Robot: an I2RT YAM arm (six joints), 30 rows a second.
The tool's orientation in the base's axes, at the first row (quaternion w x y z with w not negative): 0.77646, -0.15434, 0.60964, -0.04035
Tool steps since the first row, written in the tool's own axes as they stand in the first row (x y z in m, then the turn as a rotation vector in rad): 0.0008, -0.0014, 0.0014, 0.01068, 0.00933, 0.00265; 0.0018, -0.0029, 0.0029, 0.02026, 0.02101, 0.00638; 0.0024, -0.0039, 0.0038, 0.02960, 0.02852, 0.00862; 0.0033, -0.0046, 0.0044, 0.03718, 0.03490, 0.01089; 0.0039, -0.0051, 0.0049, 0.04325, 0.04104, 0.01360; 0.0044, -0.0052, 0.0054, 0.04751, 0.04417, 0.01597; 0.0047, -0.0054, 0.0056, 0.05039, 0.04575, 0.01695; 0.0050, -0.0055, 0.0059, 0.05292, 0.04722, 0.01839; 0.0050, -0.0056, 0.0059, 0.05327, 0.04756, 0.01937; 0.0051, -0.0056, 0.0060, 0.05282, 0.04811, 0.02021; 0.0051, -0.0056, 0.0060, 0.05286, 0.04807, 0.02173; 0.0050, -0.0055, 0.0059, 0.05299, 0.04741, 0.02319; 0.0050, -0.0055, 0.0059, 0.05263, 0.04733, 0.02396
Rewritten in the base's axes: 0.0017, -0.0013, -0.0001, 0.00408, 0.00668, -0.01212; 0.0036, -0.0027, -0.0002, 0.00862, 0.01607, -0.02366; 0.0047, -0.0036, -0.0003, 0.01219, 0.02129, -0.03409; 0.0056, -0.0044, -0.0008, 0.01549, 0.02587, -0.04254; 0.0063, -0.0049, -0.0011, 0.01885, 0.03069, -0.04942; 0.0069, -0.0050, -0.0015, 0.02181, 0.03305, -0.05381; 0.0072, -0.0052, -0.0017, 0.02329, 0.03401, -0.05675; 0.0076, -0.0054, -0.0018, 0.02512, 0.03504, -0.05924; 0.0076, -0.0054, -0.0018, 0.02611, 0.03547, -0.05946; 0.0078, -0.0055, -0.0019, 0.02673, 0.03626, -0.05902; 0.0078, -0.0055, -0.0019, 0.02820, 0.03650, -0.05873; 0.0076, -0.0054, -0.0018, 0.02972, 0.03612, -0.05835; 0.0076, -0.0054, -0.0018, 0.03038, 0.03628, -0.05783
